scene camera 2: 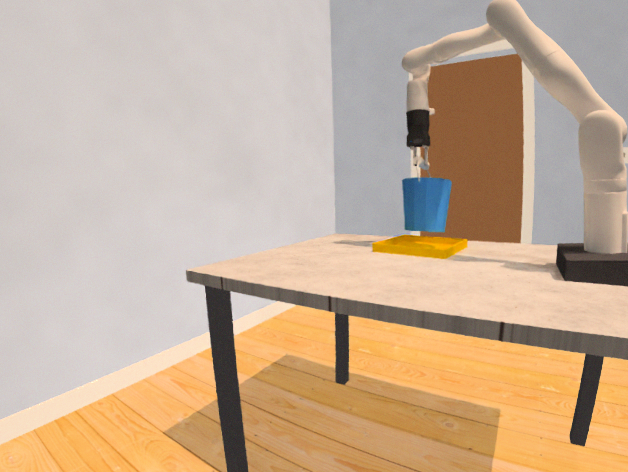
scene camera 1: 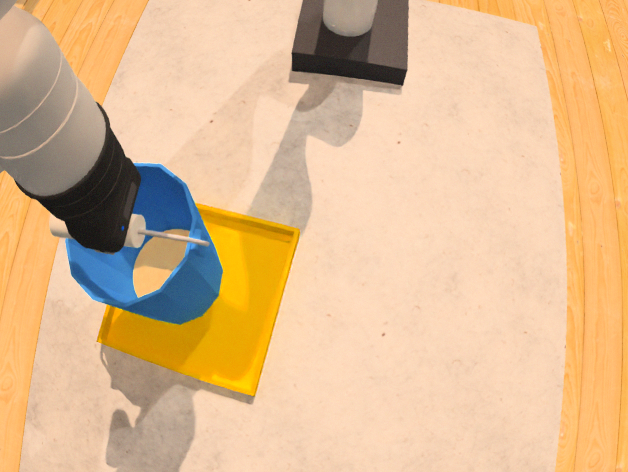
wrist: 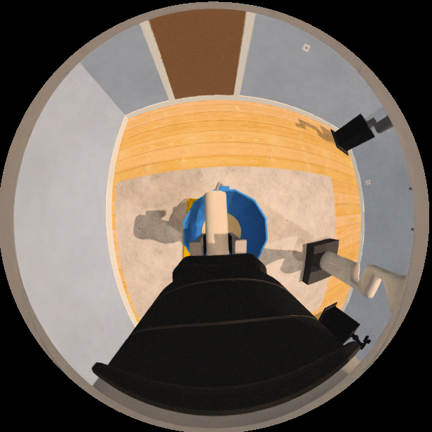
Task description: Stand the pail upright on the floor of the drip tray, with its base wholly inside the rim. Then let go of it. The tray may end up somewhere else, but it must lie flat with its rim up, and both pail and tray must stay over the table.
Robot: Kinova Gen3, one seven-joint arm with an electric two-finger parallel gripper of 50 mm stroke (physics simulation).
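Frame: origin at the arm's base, x ahead, y right, z down, level; millimetres.
Where they show: gripper, fingertip midpoint: [scene camera 2: 420, 165] [scene camera 1: 110, 231]; arm's base, origin of the base link: [scene camera 2: 604, 249] [scene camera 1: 347, 18].
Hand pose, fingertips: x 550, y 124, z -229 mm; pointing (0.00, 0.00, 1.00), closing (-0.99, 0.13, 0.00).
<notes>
Things, the pixels of their top centre, and the offset from my fingertips. "spot": a spot on its surface instead. Level surfaces: height alone.
- blue pail, surface spot: [scene camera 1: 187, 299] spot: dx +20, dy -64, dz +127 mm
- pale cylindrical grip, surface spot: [scene camera 1: 136, 230] spot: dx -4, dy -37, dz -20 mm
- yellow drip tray, middle of its top: [scene camera 1: 192, 287] [scene camera 2: 421, 241] dx -17, dy -28, dz +262 mm
- pale table top, its level: dz +290 mm
The blue pail [scene camera 1: 187, 299] [scene camera 2: 426, 205] [wrist: 255, 225] hangs about upright from its wire handle, with its open top up. My gripper [scene camera 2: 420, 163] [wrist: 216, 240] is shut on the pale cylindrical grip [scene camera 1: 136, 230] [wrist: 216, 212] of that handle; the arm hides its fingers in scene camera 1. The yellow drip tray [scene camera 1: 263, 284] [scene camera 2: 406, 249] [wrist: 190, 203] lies flat on the table, rim up, below the pail. In scene camera 2 a small gap shows between the pail's base and the tray. The pail hides part of the tray in scene camera 1 and most of it in the wrist view.
The robot's dark base block [scene camera 1: 350, 65] [scene camera 2: 588, 266] [wrist: 312, 265] stands on the pale table top [scene camera 1: 431, 253] [scene camera 2: 304, 274] [wrist: 150, 190]. In scene camera 1, the tray lies towards the table's left edge. Shadows of the arm fall beside the tray.
</notes>
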